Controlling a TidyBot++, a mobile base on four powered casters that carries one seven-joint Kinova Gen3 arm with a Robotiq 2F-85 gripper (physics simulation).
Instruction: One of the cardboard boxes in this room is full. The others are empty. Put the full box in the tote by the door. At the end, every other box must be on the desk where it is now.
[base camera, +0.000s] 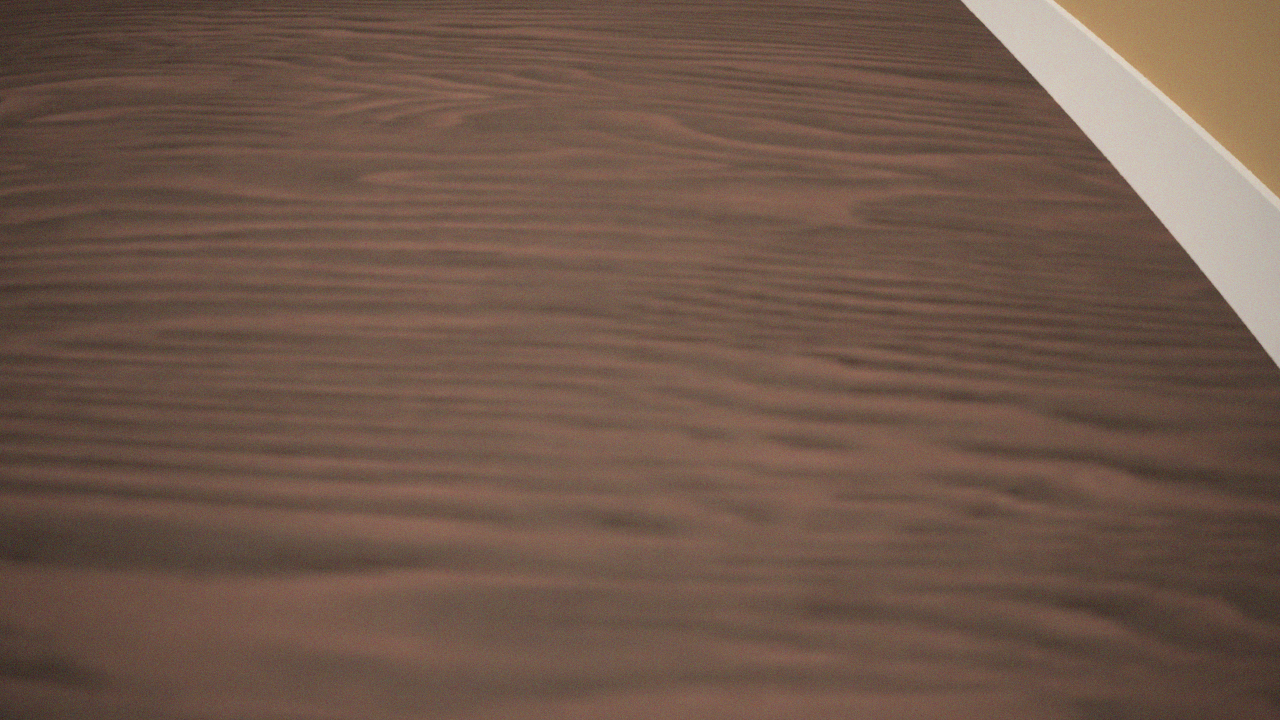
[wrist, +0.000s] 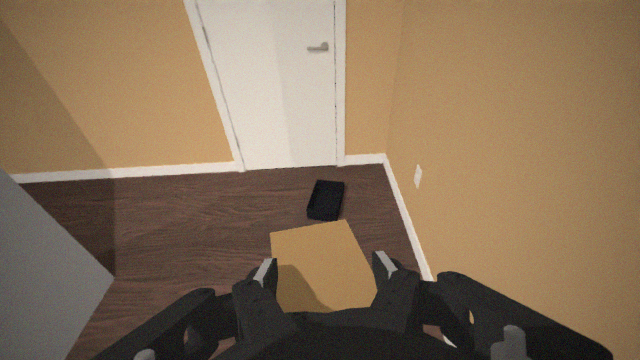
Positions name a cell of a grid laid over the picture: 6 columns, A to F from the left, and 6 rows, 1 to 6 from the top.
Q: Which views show my gripper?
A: The wrist view only.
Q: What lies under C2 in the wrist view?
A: A white door.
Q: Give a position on a black tote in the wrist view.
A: D4
